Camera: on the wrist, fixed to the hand. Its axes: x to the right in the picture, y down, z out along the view.
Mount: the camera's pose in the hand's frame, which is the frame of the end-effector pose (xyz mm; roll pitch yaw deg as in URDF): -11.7 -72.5 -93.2 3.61 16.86 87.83
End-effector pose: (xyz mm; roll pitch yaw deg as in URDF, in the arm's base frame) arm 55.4 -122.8 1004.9 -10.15 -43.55 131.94
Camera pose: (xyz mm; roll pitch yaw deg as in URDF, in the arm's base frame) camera 90.0 -30.0 939.6 -43.09 17.70 -158.91
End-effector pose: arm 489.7 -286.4 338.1 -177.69 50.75 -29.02
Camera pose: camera 581.6 -258.8 407.9 132.39 -7.52 -106.35
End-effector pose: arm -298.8 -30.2 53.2 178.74 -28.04 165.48
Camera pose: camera -265.8 -115.7 128.5 -147.03 -16.95 68.62
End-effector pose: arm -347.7 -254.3 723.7 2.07 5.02 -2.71
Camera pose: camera -371.0 -322.4 629.3 8.88 14.92 86.47
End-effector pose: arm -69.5 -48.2 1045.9 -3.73 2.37 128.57
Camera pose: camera 1.4 -11.3 958.2 5.99 20.66 -142.76
